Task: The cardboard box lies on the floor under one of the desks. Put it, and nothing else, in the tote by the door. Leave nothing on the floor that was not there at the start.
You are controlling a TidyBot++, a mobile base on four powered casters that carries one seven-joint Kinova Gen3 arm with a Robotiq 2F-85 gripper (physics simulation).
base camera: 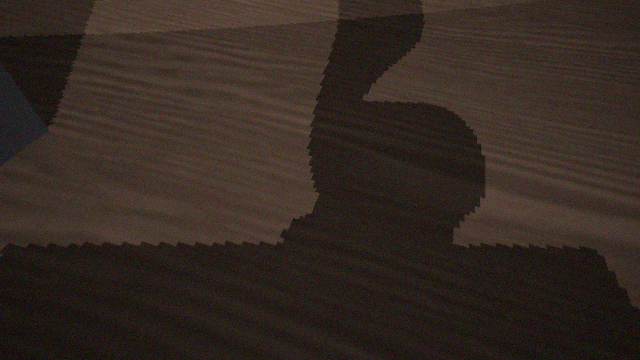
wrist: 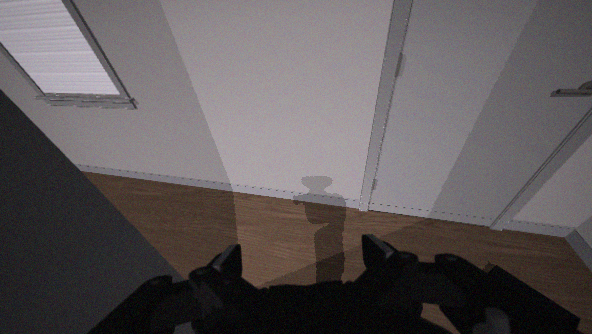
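My gripper is open, with its two black fingers wide apart and no object between them, at the bottom of the wrist view. A closed door with a lever handle stands in the far wall, right of centre in the wrist view. The cardboard box, the desks and the tote do not show in either view.
A dark grey upright panel fills the left side of the wrist view. A dark blue-grey surface shows at the left edge of the base camera view. A window is in the pale wall. Shadows lie across the wooden floor.
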